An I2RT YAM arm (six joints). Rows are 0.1 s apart.
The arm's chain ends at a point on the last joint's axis. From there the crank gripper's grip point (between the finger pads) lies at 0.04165 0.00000 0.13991 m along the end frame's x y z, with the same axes.
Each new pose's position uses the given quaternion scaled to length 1; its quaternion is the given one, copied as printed.
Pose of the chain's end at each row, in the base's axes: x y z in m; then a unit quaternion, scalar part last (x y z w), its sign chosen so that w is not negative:
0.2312 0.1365 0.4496 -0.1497 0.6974 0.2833 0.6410
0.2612 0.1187 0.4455 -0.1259 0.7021 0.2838 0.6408
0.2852 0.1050 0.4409 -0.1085 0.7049 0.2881 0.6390
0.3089 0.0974 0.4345 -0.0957 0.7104 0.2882 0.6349
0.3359 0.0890 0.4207 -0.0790 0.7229 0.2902 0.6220
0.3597 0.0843 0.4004 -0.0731 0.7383 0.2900 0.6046
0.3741 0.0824 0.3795 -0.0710 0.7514 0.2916 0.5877
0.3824 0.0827 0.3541 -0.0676 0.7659 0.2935 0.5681
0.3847 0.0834 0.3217 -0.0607 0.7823 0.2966 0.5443
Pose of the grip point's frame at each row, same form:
0.3389 0.2251 0.4064 -0.1497 0.6974 0.2833 0.6410
0.3710 0.2048 0.4026 -0.1259 0.7021 0.2838 0.6408
0.3958 0.1902 0.3983 -0.1085 0.7049 0.2881 0.6390
0.4201 0.1813 0.3908 -0.0957 0.7104 0.2882 0.6349
0.4464 0.1717 0.3733 -0.0790 0.7229 0.2902 0.6220
0.4679 0.1667 0.3474 -0.0731 0.7383 0.2900 0.6046
0.4794 0.1652 0.3215 -0.0710 0.7514 0.2916 0.5877
0.4842 0.1659 0.2907 -0.0676 0.7659 0.2935 0.5681
0.4822 0.1671 0.2523 -0.0607 0.7823 0.2966 0.5443

